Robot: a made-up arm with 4 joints. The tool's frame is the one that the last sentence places. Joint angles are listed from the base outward.
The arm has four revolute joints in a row. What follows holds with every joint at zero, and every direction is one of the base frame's.
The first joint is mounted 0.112 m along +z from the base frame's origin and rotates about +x.
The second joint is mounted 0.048 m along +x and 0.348 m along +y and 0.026 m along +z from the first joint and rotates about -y.
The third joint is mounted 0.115 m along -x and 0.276 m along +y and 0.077 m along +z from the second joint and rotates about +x.
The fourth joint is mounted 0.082 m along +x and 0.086 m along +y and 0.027 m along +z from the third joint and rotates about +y.
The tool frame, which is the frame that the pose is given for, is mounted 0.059 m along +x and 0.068 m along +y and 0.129 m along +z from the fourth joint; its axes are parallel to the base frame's.
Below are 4 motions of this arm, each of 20 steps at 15 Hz.
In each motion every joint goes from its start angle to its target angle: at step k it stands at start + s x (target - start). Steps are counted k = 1, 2, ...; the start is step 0. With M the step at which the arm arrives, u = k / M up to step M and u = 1 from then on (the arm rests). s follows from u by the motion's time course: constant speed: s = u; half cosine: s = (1 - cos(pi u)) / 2; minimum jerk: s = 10 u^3 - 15 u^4 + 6 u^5.
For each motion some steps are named. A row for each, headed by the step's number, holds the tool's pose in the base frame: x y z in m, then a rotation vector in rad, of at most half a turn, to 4 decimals.
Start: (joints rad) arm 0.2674 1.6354 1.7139 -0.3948
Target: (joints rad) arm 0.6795 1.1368 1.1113 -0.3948
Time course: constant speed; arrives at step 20
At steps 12, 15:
12: -0.2152 0.3993 0.4067 1.7330 -1.6772 0.3199
15: -0.2225 0.3824 0.4595 1.7142 -1.6428 0.1754

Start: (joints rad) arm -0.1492 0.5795 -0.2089 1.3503
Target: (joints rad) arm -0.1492 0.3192 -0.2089 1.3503
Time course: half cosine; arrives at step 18
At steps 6, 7, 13, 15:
6: 0.1191 0.7827 0.1109 -0.2682 0.8196 -0.2349
7: 0.1209 0.7825 0.1094 -0.2698 0.8402 -0.2354
13: 0.1315 0.7810 0.0995 -0.2789 0.9685 -0.2379
15: 0.1337 0.7806 0.0971 -0.2809 0.9976 -0.2384

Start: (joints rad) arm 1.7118 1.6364 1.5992 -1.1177
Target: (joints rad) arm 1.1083 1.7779 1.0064 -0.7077
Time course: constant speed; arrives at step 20
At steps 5, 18, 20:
5: -0.1867 0.1147 0.6092 -1.4833 1.7552 0.9475
18: -0.2217 0.3153 0.5832 -1.6022 2.5378 0.7617
20: -0.2254 0.3476 0.5738 1.5533 -2.5865 -0.7044

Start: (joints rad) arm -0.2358 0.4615 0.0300 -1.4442
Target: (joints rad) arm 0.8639 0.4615 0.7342 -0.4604
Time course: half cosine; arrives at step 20
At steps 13, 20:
13: -0.1507 0.4306 0.6887 1.0650 -1.1371 -0.4123
20: -0.1216 0.1910 0.7711 1.5612 -0.8711 -0.4010

